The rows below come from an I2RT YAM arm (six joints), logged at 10 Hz.
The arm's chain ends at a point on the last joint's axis. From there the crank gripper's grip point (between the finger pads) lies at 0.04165 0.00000 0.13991 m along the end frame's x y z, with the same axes.
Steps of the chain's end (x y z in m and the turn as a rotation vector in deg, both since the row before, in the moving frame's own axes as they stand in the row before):
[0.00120 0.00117 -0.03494 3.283 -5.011 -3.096]
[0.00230 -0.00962 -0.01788 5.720 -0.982 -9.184]
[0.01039 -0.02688 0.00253 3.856 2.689 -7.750]
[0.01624 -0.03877 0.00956 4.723 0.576 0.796]
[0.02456 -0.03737 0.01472 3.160 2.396 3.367]
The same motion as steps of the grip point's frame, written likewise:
[-0.01144 -0.00885 -0.03213 3.283 -5.011 -3.096]
[-0.00174 -0.02998 -0.01822 5.720 -0.982 -9.184]
[0.01587 -0.04224 -0.00008 3.856 2.689 -7.750]
[0.01772 -0.04968 0.00868 4.723 0.576 0.796]
[0.03052 -0.04241 0.01271 3.160 2.396 3.367]

